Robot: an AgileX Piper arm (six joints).
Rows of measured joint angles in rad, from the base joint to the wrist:
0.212, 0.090, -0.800, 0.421, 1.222, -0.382
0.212, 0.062, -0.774, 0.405, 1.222, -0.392
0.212, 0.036, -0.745, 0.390, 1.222, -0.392
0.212, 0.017, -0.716, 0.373, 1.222, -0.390
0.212, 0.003, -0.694, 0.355, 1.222, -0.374
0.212, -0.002, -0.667, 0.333, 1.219, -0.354
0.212, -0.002, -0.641, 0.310, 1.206, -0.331
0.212, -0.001, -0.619, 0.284, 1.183, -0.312
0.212, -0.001, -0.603, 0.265, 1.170, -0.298
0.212, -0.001, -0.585, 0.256, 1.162, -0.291
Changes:
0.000, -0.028, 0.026, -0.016, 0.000, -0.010
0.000, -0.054, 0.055, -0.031, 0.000, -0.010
0.000, -0.073, 0.084, -0.048, 0.000, -0.008
0.000, -0.087, 0.106, -0.066, 0.000, 0.008
0.000, -0.092, 0.133, -0.088, -0.003, 0.028
0.000, -0.092, 0.159, -0.111, -0.016, 0.051
0.000, -0.091, 0.181, -0.137, -0.039, 0.070
0.000, -0.091, 0.197, -0.156, -0.052, 0.084
0.000, -0.091, 0.215, -0.165, -0.060, 0.091

